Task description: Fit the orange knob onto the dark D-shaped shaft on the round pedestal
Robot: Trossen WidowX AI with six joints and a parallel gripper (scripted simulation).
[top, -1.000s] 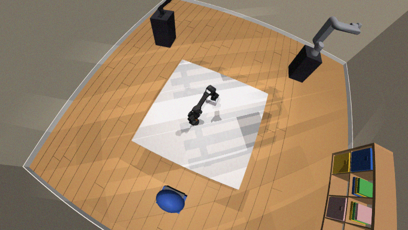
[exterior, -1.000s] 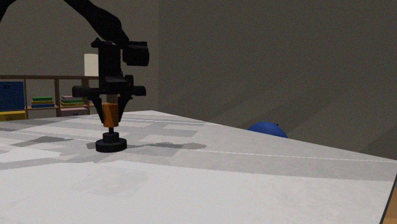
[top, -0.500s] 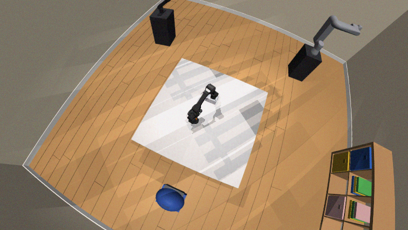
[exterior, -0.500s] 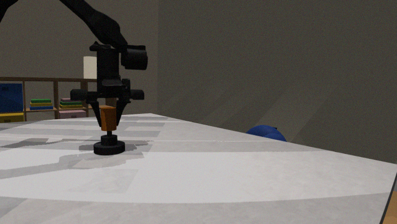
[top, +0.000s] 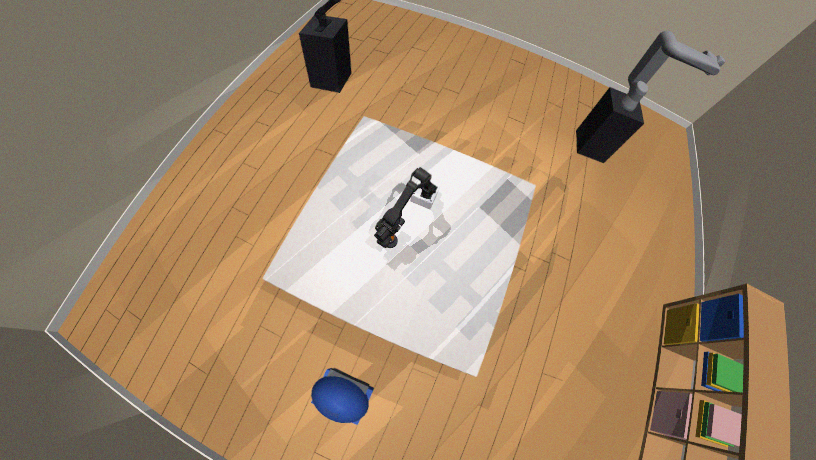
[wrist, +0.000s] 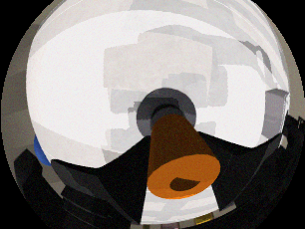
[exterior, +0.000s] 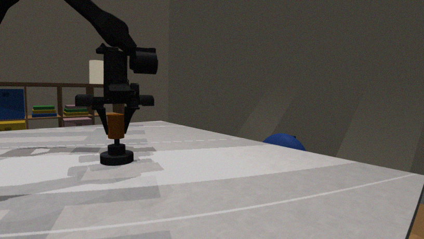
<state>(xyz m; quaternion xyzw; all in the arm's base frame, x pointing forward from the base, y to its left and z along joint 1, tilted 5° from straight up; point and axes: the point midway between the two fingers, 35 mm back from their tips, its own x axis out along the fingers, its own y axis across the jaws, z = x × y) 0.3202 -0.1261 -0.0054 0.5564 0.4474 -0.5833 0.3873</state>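
The orange knob is 2 cm above my gripper tip. Also, from my gripper tip: dark pedestal: 4 cm below.
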